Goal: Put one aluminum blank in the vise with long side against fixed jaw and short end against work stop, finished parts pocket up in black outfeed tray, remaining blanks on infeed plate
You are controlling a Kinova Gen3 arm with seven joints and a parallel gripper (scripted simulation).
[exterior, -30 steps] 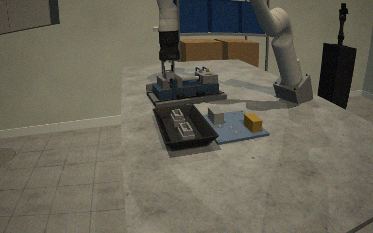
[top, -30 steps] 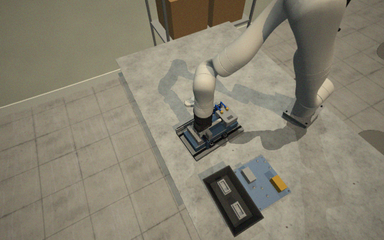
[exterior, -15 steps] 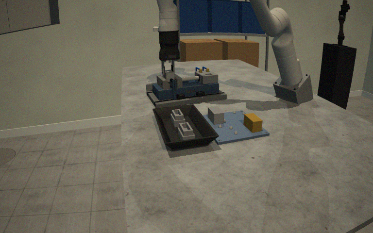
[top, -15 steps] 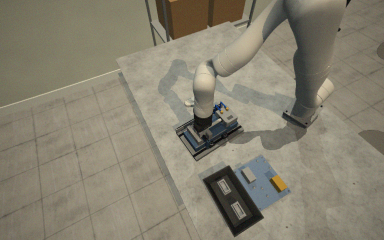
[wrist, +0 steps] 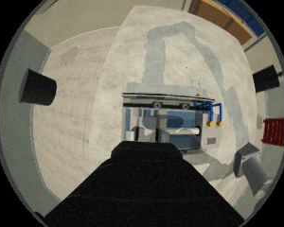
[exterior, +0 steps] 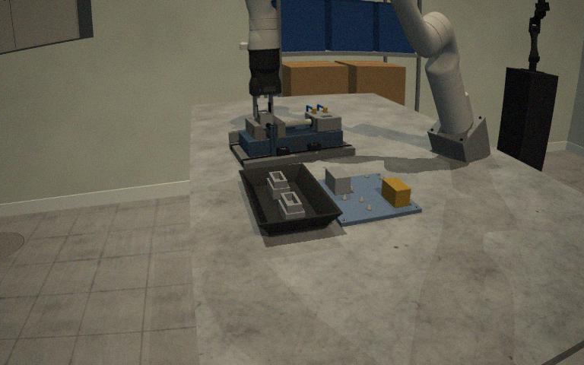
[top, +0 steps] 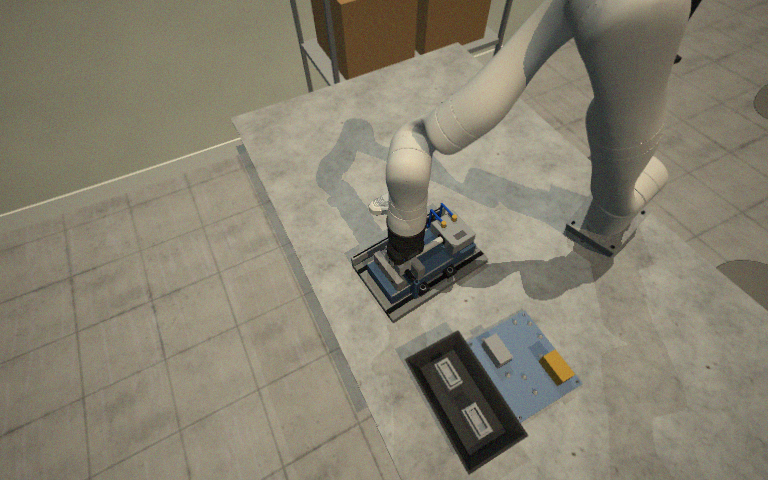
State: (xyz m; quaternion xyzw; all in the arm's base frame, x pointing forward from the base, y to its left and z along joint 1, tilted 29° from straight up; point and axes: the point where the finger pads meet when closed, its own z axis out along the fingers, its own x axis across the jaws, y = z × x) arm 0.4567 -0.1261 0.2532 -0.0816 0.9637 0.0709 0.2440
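The fixed jaw lies 30 mm ahead of my hand, 10 mm to the left of it and 50 mm below it. From my hand the other things lie so: gray blank 130 mm behind, 260 mm to the left, 100 mm below; vise 70 mm behind, 20 mm to the right, 80 mm below; infeed plate 180 mm behind, 300 mm to the left, 120 mm below.
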